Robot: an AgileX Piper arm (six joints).
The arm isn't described. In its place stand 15 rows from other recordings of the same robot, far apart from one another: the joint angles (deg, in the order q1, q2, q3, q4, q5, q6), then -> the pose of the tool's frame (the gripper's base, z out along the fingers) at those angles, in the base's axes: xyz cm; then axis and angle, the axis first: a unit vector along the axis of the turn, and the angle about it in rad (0 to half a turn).
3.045 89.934 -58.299 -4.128 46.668 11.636 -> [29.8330 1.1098 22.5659 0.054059 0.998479 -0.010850 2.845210]
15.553 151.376 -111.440 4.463 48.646 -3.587 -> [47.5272 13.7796 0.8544 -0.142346 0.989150 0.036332 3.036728]
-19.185 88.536 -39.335 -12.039 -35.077 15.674 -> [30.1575 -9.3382 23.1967 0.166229 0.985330 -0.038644 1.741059]
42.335 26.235 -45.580 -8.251 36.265 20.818 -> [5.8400 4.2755 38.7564 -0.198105 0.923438 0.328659 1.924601]
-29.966 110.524 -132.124 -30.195 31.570 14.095 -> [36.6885 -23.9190 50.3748 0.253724 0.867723 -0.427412 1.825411]
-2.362 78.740 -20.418 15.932 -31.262 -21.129 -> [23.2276 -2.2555 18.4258 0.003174 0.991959 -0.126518 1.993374]
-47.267 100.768 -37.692 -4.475 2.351 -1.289 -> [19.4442 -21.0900 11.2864 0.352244 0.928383 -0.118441 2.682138]
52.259 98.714 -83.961 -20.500 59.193 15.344 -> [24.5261 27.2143 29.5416 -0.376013 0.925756 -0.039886 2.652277]
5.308 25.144 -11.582 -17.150 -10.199 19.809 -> [10.1969 1.4246 26.4225 -0.047303 0.993989 0.098733 1.559717]
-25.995 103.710 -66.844 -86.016 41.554 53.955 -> [31.9319 -22.2702 23.4964 0.131264 0.859826 -0.493426 2.681074]
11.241 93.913 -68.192 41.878 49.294 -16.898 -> [32.1984 11.0945 26.4894 -0.047288 0.951605 0.303664 2.785727]
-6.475 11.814 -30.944 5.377 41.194 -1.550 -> [3.8620 0.1269 31.4706 0.055427 0.998449 0.005186 1.865953]
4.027 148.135 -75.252 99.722 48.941 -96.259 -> [40.2466 9.6133 -3.5754 -0.084636 0.900837 0.425828 2.705110]
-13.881 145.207 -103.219 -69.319 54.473 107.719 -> [46.2907 -18.5767 6.6405 0.586250 0.735489 -0.339657 2.473744]
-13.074 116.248 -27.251 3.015 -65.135 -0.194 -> [28.5005 -7.0645 8.2689 0.139396 0.985380 -0.097954 1.913784]
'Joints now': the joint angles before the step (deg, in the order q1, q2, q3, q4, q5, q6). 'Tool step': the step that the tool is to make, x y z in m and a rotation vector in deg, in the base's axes. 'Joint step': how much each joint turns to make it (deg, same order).
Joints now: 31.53 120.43 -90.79 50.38 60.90 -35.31
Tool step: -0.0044 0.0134 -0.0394 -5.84 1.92 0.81
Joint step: 2.46 4.66 -0.02 -4.01 -2.32 2.59
